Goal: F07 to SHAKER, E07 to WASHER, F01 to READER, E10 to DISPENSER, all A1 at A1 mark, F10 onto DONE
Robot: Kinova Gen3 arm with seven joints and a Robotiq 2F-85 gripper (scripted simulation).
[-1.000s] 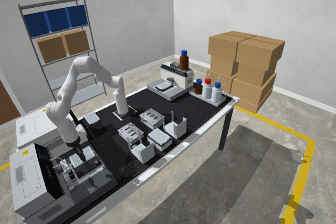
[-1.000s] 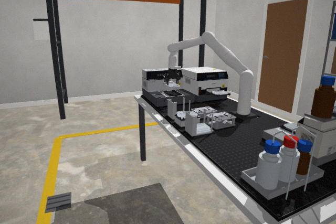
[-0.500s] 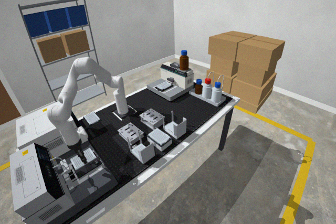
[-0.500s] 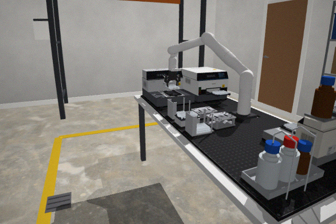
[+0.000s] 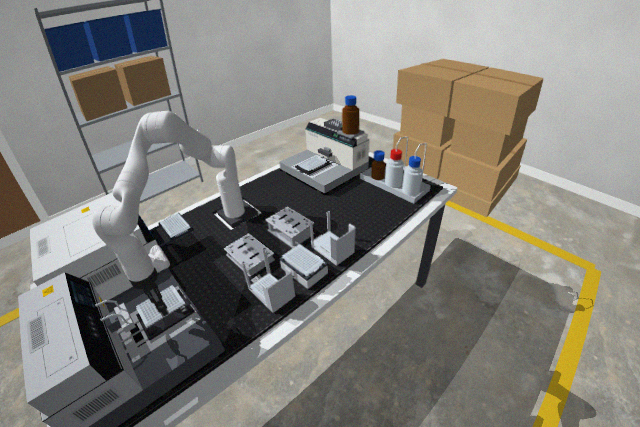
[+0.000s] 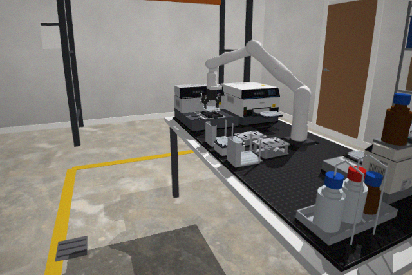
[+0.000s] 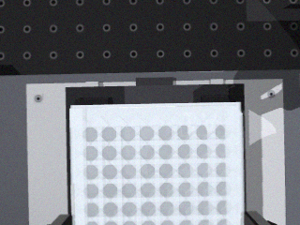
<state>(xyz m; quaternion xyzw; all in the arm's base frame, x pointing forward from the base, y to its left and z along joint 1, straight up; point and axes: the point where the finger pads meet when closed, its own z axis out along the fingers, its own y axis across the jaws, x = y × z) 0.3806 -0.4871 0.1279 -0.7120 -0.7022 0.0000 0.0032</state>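
My gripper is now 50 mm above the washer stage. The rest, counted from my hand: dispenser deck (350 mm behind, 970 mm to the left, 110 mm below); brown bottle (240 mm behind, 1130 mm to the left, 150 mm above); dispenser stage (350 mm behind, 960 mm to the left, 80 mm below).
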